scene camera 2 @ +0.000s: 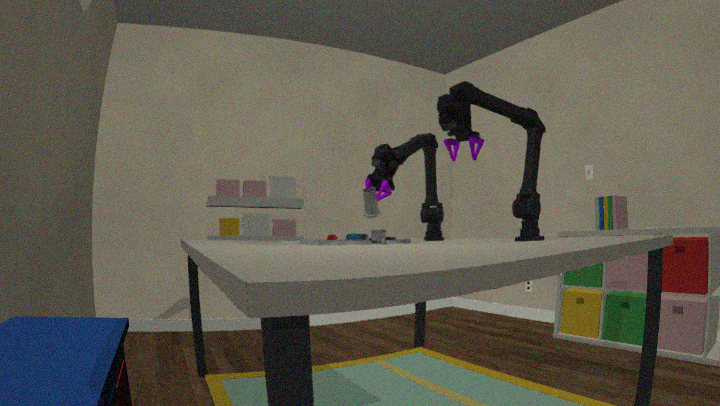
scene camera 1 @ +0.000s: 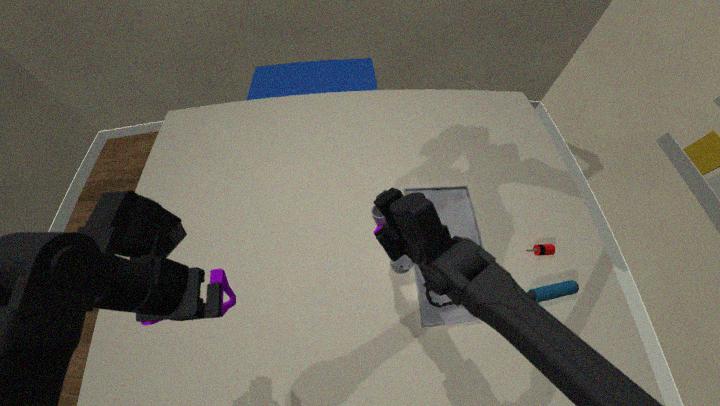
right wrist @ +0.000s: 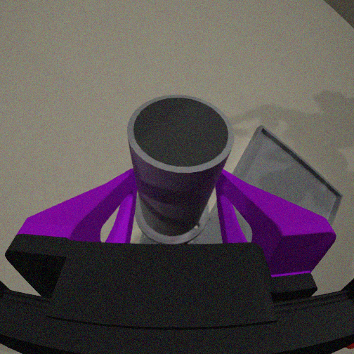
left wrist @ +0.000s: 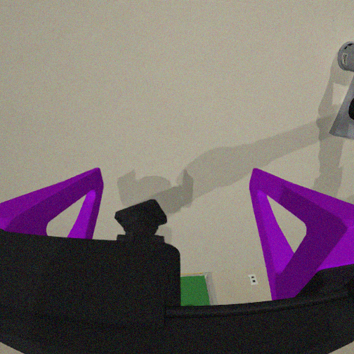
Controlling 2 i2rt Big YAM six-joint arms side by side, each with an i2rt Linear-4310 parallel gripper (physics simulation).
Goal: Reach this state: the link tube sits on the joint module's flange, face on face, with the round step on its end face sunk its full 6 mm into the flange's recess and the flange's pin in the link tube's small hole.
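Places are measured from the left arm's base along level axes (x ahead, y left, z up), in millimetres.
Pixels of known places: left gripper, fingertip midpoint: (scene camera 2: pixel 463 160) (scene camera 1: pixel 210 303); right gripper, fingertip midpoint: (scene camera 2: pixel 370 199); left arm's base at its link origin: (scene camera 2: pixel 529 240); right arm's base at its link origin: (scene camera 2: pixel 433 240).
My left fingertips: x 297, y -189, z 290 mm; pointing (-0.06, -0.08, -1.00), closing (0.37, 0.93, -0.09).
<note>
Ahead of a thing's pixels: the offset from my left fingertips to its top centre. "spot": to the spot under its first point. Level surfaces: height alone.
The link tube @[dy -380, dx +3, dz -71 mm] (scene camera 2: pixel 371 202) (right wrist: pixel 172 195) is a grey hollow cylinder, held almost upright with a slight lean. My right gripper (scene camera 2: pixel 374 192) (right wrist: pixel 176 177) is shut on it near its upper part. The joint module @[dy -394, dx -74, dz -226 mm] (scene camera 1: pixel 401 265) (scene camera 2: pixel 378 236) (left wrist: pixel 346 57) is a short grey cylinder standing low at the table, beside the tray's edge. In scene camera 2 a gap shows between the tube's lower end and the module, with the module a little to the right. The recess, pin and small hole cannot be made out. My left gripper (scene camera 2: pixel 464 159) (left wrist: pixel 176 176) is open and empty, high above the table.
A shallow grey tray (scene camera 1: pixel 461 211) (right wrist: pixel 290 172) lies partly under my right arm. A red-handled tool @[dy -787, dx -291, dz -256 mm] (scene camera 1: pixel 544 249) (scene camera 2: pixel 331 237) and a blue-handled screwdriver @[spot: dy -723, dx -409, dz -249 mm] (scene camera 1: pixel 557 291) (scene camera 2: pixel 356 236) lie at the right in scene camera 1. The white table @[dz -290 mm] (scene camera 1: pixel 282 201) extends between both arms.
</note>
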